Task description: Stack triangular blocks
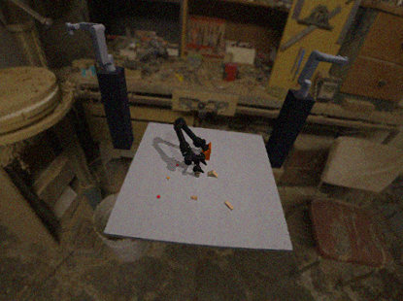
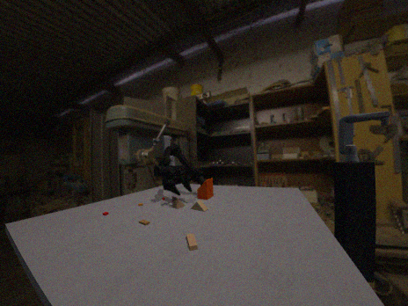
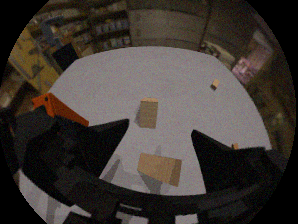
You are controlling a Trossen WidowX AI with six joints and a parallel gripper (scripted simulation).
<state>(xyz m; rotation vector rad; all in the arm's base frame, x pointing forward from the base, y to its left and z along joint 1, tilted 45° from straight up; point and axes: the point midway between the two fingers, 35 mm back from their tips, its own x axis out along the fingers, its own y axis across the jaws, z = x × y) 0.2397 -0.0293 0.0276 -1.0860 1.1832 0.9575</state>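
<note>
Right now my gripper tip is 1 cm past the tan triangular block, 7 cm to the right of it and 6 cm above it. Also, from my gripper tip: tan stick (30 cm ahead, 19 cm to the left, 8 cm below); orange bit (5 cm ahead, 30 cm to the right, 8 cm below).
</note>
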